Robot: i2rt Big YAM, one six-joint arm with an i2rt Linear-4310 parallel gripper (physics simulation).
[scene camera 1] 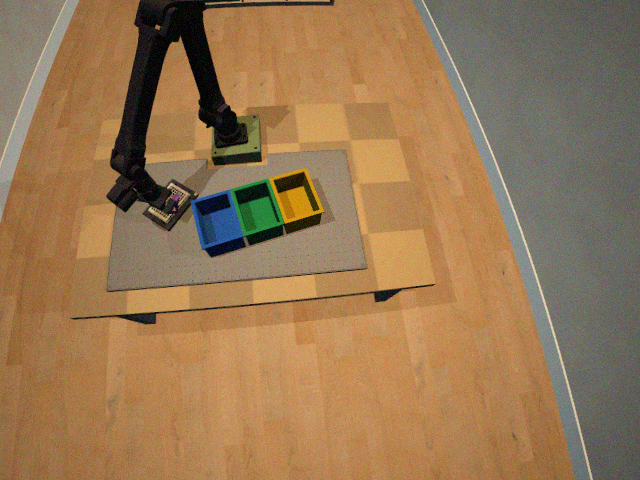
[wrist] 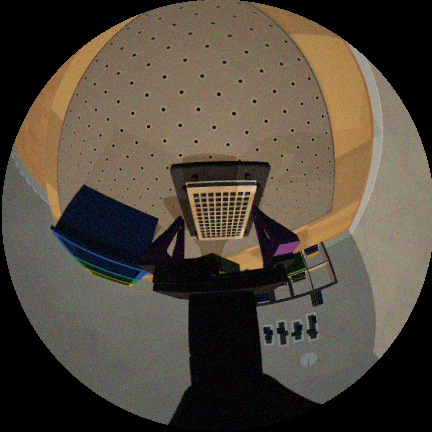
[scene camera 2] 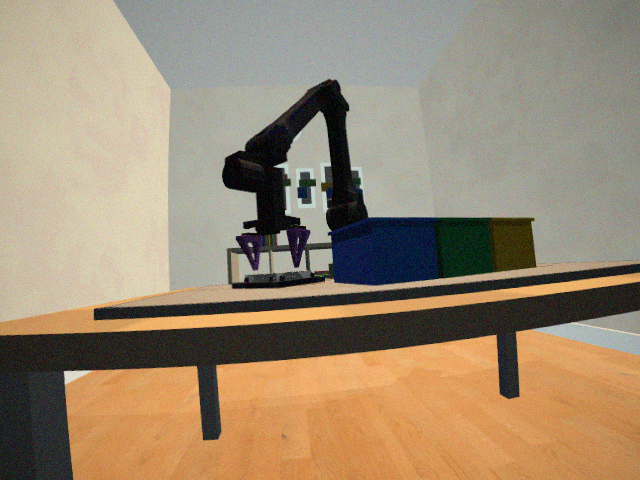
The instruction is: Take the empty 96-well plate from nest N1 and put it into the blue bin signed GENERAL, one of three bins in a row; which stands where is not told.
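Places are measured from the arm's base along level axes (x ahead, y left, z up), in centimetres.
Pixels of known places: gripper, fingertip midpoint: (scene camera 1: 164,206) (wrist: 216,213) (scene camera 2: 275,269); arm's base, link origin: (scene camera 1: 231,136).
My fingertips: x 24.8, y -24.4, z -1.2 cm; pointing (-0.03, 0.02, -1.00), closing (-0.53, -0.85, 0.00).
For each thing: its top centre in the pictures, then the offset to it from my fingertips. Level surfaces: height alone.
- cream 96-well plate, top centre: (wrist: 220,219) (scene camera 2: 280,272) (scene camera 1: 168,201) dx -2.3, dy +1.0, dz -0.8 cm
- dark nest, top centre: (wrist: 220,216) (scene camera 2: 280,274) (scene camera 1: 169,202) dx -2.3, dy +1.0, dz -1.2 cm
- board, surface height: dz -3.4 cm
The cream 96-well plate (scene camera 1: 159,212) (wrist: 221,220) lies in a dark nest (scene camera 1: 168,226) (scene camera 2: 279,284) (wrist: 220,171) on the left of the grey board. No nest label is readable. My gripper (scene camera 1: 173,202) (scene camera 2: 276,267) (wrist: 216,213) points down and is open and empty. Its purple fingers are above the plate, one towards each long side in the wrist view, with their tips a little higher than the plate in scene camera 2. The blue bin (scene camera 1: 221,222) (scene camera 2: 387,253) (wrist: 110,215) stands beside the nest, at the left end of the row in scene camera 1. Its sign does not show.
The green bin (scene camera 1: 260,209) (scene camera 2: 465,248) is in the middle of the row and the yellow bin (scene camera 1: 297,201) (scene camera 2: 511,248) at the right end. The arm's green base block (scene camera 1: 250,149) stands behind the board (scene camera 1: 155,263). A shelf stands beyond the table.
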